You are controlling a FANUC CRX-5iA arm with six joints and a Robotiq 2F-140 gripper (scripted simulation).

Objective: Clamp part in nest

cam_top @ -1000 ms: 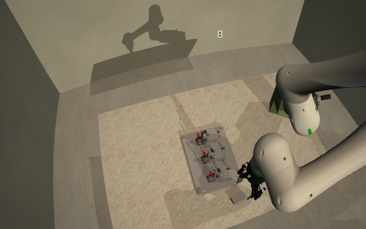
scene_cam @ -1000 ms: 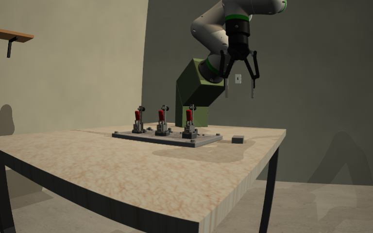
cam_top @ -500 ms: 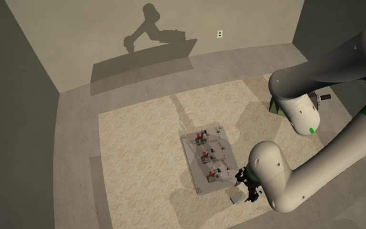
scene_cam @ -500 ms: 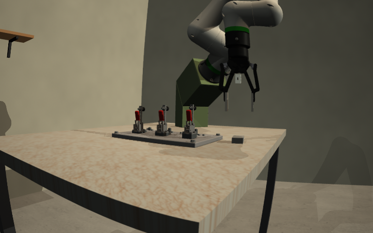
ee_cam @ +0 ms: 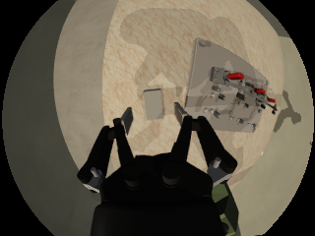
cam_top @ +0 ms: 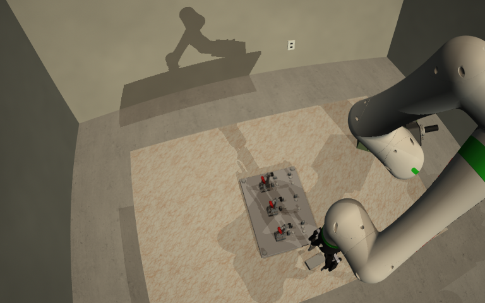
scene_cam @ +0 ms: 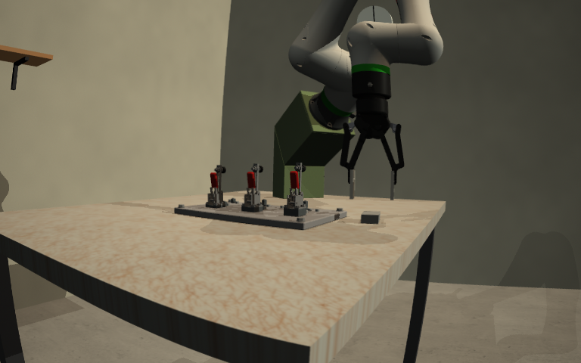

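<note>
The grey part lies 70 mm below my hand. Round my hand: grey fixture plate: 150 mm ahead, 210 mm to the right, 70 mm below.
</note>
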